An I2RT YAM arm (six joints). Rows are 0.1 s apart.
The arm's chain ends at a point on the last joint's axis. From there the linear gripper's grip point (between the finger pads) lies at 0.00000 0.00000 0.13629 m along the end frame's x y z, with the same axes.
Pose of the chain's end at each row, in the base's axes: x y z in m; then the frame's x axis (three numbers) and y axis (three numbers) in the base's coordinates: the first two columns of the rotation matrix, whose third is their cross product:
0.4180 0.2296 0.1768 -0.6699 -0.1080 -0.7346 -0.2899 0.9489 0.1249
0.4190 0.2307 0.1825 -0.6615 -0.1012 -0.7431 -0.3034 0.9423 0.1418
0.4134 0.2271 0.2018 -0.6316 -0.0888 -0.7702 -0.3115 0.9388 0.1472
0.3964 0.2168 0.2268 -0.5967 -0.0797 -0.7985 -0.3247 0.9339 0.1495
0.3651 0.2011 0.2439 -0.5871 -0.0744 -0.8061 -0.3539 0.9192 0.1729
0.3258 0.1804 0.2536 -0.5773 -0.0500 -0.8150 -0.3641 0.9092 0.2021
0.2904 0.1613 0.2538 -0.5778 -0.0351 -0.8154 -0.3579 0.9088 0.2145
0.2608 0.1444 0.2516 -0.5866 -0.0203 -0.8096 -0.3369 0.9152 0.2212
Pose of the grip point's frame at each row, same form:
0.5112 0.2700 0.0859 -0.6699 -0.1080 -0.7346 -0.2899 0.9489 0.1249
0.5125 0.2742 0.0934 -0.6615 -0.1012 -0.7431 -0.3034 0.9423 0.1418
0.5102 0.2725 0.1172 -0.6316 -0.0888 -0.7702 -0.3115 0.9388 0.1472
0.4964 0.2643 0.1473 -0.5967 -0.0797 -0.7985 -0.3247 0.9339 0.1495
0.4643 0.2538 0.1668 -0.5871 -0.0744 -0.8061 -0.3539 0.9192 0.1729
0.4254 0.2367 0.1796 -0.5773 -0.0500 -0.8150 -0.3641 0.9092 0.2021
0.3904 0.2180 0.1805 -0.5778 -0.0351 -0.8154 -0.3579 0.9088 0.2145
0.3612 0.1993 0.1775 -0.5866 -0.0203 -0.8096 -0.3369 0.9152 0.2212

